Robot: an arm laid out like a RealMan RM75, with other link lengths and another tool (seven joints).
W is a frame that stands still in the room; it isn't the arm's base.
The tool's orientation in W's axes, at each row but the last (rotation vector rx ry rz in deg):
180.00 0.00 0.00
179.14 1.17 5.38
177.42 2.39 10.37
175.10 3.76 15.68
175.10 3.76 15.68
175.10 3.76 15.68
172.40 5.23 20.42
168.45 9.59 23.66
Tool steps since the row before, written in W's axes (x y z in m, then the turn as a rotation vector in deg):
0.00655 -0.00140 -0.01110 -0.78 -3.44 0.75
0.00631 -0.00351 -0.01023 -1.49 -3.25 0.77
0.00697 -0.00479 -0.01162 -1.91 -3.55 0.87
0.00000 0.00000 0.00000 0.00 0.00 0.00
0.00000 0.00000 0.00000 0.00 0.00 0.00
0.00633 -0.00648 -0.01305 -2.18 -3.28 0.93
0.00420 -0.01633 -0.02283 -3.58 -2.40 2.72
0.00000 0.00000 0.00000 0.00 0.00 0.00
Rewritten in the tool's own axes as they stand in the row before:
0.00655 0.00140 0.01110 -0.78 3.44 -0.75
0.00564 0.00345 0.01064 -1.48 3.24 -0.82
0.00543 0.00448 0.01253 -1.90 3.53 -0.95
0.00000 0.00000 0.00000 0.00 0.00 0.00
0.00000 0.00000 0.00000 0.00 0.00 0.00
0.00361 0.00569 0.01438 -2.14 3.26 -1.08
-0.00234 0.01374 0.02472 -3.03 2.53 -3.23
0.00000 0.00000 0.00000 0.00 0.00 0.00

